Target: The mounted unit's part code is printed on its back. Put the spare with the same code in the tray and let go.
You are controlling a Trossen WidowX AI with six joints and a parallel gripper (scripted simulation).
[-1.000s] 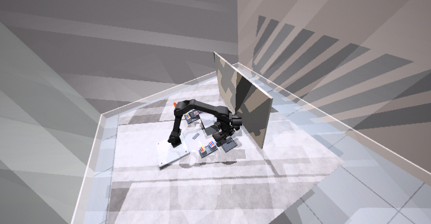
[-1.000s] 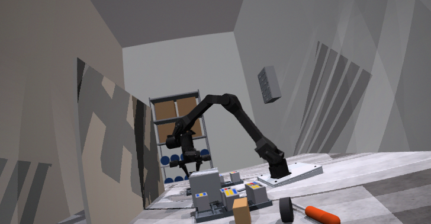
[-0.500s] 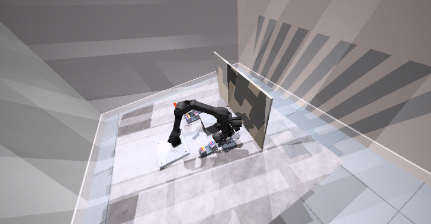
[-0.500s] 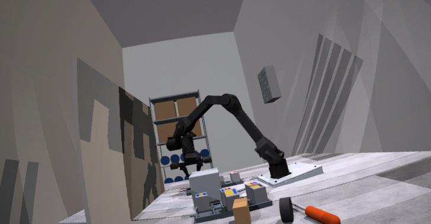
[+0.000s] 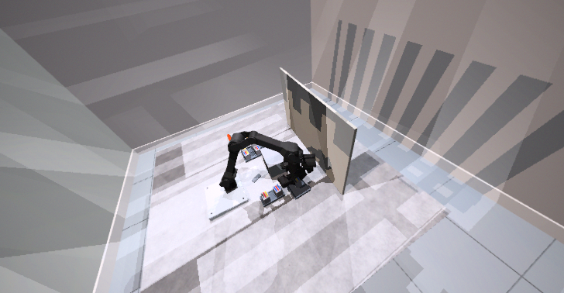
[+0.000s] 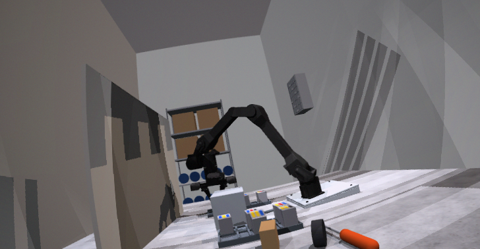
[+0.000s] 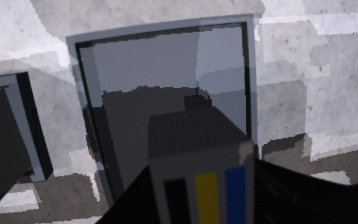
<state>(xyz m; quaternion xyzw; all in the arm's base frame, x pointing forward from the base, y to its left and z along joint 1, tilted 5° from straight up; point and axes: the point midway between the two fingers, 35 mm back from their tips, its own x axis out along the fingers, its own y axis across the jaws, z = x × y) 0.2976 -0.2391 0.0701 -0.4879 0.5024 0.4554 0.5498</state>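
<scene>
Now: the flat dark tray 3 cm below my gripper tip. From my gripper tip the other things lie so: brown box: 3 cm behind, 53 cm to the left, 1 cm below; then tall tan panel: 23 cm ahead, 15 cm to the left, 19 cm above; then grey mounted unit: 1 cm behind, 22 cm to the left, 2 cm above.
</scene>
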